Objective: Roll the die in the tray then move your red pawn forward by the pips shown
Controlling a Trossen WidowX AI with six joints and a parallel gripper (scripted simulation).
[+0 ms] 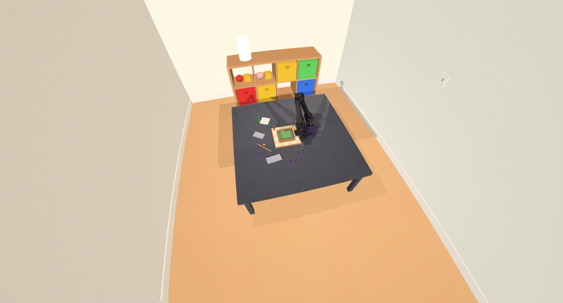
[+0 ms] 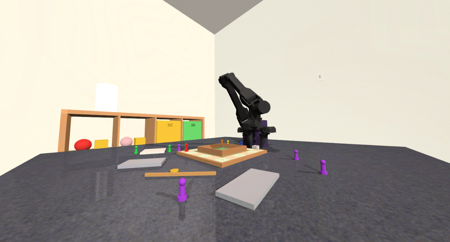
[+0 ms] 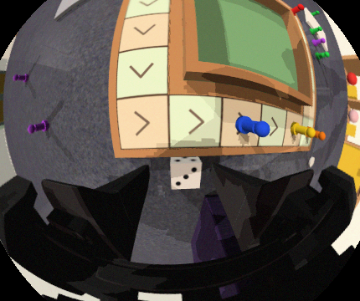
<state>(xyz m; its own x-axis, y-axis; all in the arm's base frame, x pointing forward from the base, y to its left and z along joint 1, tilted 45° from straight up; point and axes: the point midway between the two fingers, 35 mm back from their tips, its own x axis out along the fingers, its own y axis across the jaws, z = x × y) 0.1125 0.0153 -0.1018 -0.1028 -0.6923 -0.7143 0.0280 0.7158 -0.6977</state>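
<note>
My gripper tip is right at the white die. From my gripper tip the other things lie so: yellow pawn 15 cm to the right, 4 cm ahead, 1 cm above; blue pawn 6 cm to the right, 4 cm ahead, 1 cm above; green-floored tray 15 cm ahead, 8 cm to the right, 1 cm below.
</note>
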